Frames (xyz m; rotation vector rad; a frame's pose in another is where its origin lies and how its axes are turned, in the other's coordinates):
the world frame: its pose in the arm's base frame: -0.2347 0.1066 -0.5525 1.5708 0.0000 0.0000
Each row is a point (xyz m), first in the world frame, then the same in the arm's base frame.
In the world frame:
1: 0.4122 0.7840 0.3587
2: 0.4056 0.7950 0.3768
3: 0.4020 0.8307 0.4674
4: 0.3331 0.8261 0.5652
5: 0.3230 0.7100 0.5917
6: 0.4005 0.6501 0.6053
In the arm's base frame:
1: 0.1775 -0.2521 0.2315
2: 0.1709 -0.2702 0.2425
3: 0.1673 -0.3608 0.2782
4: 0.0984 -0.4586 0.2736
5: 0.0883 -0.4851 0.1575
6: 0.1658 -0.4987 0.0976

